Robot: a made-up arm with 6 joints.
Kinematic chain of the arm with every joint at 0, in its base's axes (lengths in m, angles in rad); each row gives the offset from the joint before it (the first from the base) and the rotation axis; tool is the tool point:
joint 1: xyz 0 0 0.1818 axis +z
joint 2: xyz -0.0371 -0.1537 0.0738 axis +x
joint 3: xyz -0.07 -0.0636 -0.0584 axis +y
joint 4: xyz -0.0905 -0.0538 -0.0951 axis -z
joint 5: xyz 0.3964 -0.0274 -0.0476 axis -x
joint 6: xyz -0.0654 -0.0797 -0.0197 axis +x
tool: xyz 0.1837 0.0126 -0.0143
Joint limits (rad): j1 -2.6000..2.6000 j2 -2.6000..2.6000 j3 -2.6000..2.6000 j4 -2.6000..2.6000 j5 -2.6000..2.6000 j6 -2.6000..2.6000
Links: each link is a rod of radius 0.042 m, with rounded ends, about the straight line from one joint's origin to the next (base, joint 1, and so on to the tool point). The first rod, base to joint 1, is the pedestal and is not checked.
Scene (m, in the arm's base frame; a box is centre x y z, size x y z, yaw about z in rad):
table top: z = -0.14
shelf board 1: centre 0.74 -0 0.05 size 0.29 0.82 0.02 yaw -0.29
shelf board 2: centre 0.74 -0 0.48 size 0.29 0.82 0.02 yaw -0.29
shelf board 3: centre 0.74 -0 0.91 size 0.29 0.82 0.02 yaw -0.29
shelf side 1: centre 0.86 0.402 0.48 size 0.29 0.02 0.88 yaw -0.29
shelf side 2: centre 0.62 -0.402 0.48 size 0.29 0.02 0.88 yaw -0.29
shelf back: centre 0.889 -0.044 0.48 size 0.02 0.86 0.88 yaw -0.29
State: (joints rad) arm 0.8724 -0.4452 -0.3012 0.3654 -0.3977 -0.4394
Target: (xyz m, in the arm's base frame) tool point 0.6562 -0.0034 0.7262
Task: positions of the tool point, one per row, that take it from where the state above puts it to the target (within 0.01 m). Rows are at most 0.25 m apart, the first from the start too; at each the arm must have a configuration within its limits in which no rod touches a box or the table.
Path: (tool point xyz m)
1: 0.5594 0.0604 0.3416
2: 0.4567 0.2044 0.3324
3: 0.3590 0.2852 0.2729
4: 0.3061 0.3112 0.1944
5: 0.2953 0.3500 0.3378
6: 0.3192 0.3436 0.4806
7: 0.3763 0.2967 0.6039
8: 0.4598 0.2167 0.6919
9: 0.5579 0.1132 0.7341
10: 0.6562 -0.0034 0.7262

